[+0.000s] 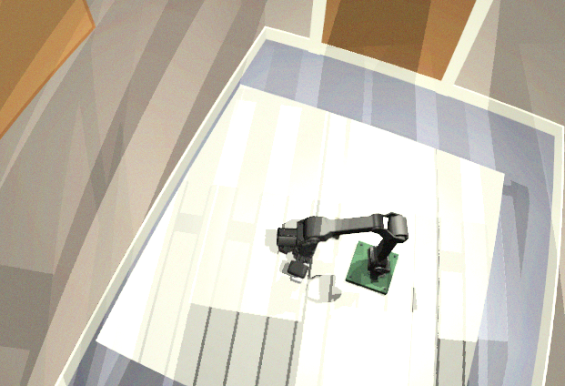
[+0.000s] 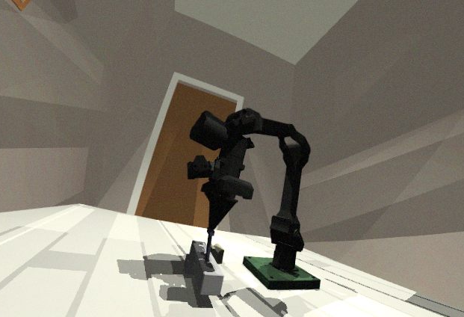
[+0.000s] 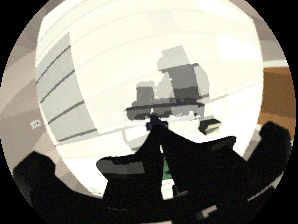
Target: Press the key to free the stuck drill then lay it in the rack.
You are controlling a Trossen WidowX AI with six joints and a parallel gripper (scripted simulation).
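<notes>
Now: gripper tip 30 mm above the key. Also, from my gripper tip: drill: 20 mm behind, 60 mm to the right, 80 mm below; then grey block fixture: 10 mm behind, 40 mm to the right, 90 mm below.
</notes>
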